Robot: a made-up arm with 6 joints.
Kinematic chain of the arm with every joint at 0, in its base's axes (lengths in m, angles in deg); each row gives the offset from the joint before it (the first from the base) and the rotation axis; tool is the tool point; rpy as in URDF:
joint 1: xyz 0 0 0.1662 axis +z
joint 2: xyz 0 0 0 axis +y
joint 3: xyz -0.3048 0 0.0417 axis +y
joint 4: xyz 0.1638 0 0.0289 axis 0.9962 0 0.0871
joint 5: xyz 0 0 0 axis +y
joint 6: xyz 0.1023 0 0.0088 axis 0.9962 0 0.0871
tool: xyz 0 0 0 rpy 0 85 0
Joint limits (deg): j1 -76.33..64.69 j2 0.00..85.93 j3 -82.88..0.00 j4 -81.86..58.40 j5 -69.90..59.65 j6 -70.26..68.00
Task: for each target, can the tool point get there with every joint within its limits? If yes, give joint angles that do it. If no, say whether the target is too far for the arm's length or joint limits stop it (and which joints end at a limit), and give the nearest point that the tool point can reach.
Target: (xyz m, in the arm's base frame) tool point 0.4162 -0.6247 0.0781
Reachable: no: too far | nearest point 0.1423 -0.2135 0.3452 | short by 0.562 m
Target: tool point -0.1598 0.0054 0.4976
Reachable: yes | joints 6.58 11.29 -60.96 -65.35 -14.75 10.65
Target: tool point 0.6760 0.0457 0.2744
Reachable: no: too far | nearest point 0.2768 0.0187 0.3953 | short by 0.418 m
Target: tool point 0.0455 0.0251 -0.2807
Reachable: no: joint limits stop it (at a limit: joint 1, joint 2, joint 3, joint 5) | nearest point -0.0112 0.0814 0.1534 | short by 0.441 m
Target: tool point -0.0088 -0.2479 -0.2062
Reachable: no: joint limits stop it (at a limit: joint 1, joint 2, joint 3, joint 5) | nearest point -0.0173 -0.0824 0.1551 | short by 0.398 m
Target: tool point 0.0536 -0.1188 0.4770
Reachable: yes | joints -41.70 58.50 -66.77 -51.69 41.12 41.73
